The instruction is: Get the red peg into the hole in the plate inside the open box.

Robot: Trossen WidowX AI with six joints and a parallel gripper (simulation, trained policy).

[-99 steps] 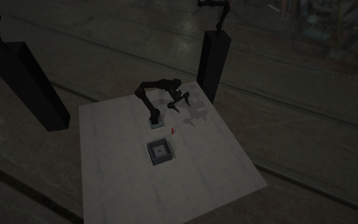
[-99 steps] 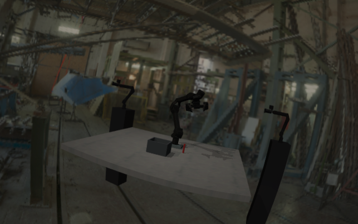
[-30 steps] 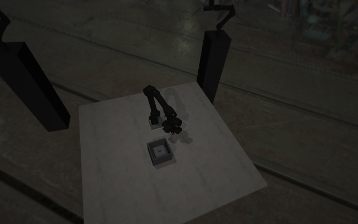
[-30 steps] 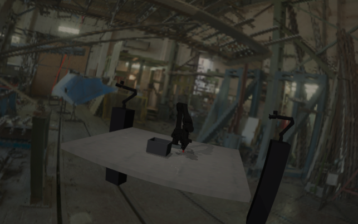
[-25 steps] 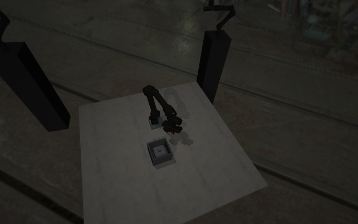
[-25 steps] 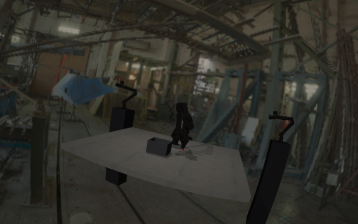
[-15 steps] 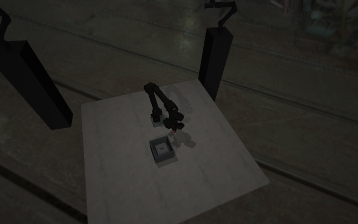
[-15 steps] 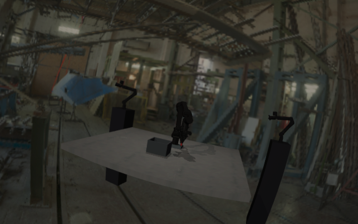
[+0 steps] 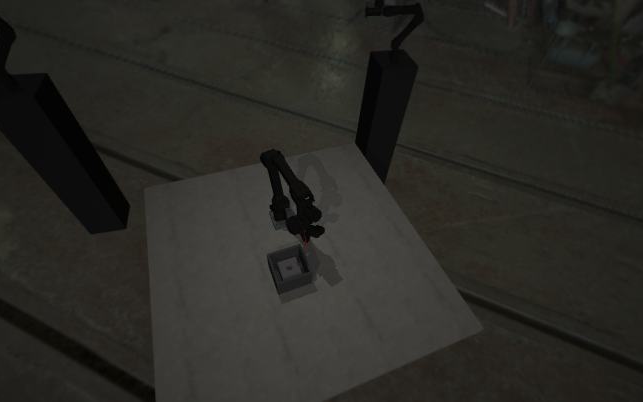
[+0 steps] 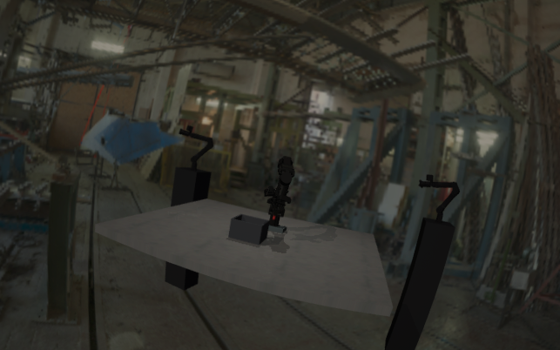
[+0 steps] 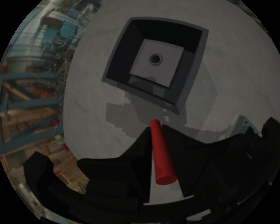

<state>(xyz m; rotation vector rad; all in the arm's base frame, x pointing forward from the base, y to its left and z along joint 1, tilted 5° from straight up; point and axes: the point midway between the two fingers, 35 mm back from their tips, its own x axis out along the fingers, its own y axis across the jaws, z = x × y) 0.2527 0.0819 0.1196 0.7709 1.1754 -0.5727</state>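
My gripper tip is now 70 mm short of the plate, 90 mm to the left of it and 80 mm above it. From my gripper tip the other things lie so: grey box (70 mm ahead, 90 mm to the right, 100 mm below); then red peg (10 mm behind, 20 mm above).
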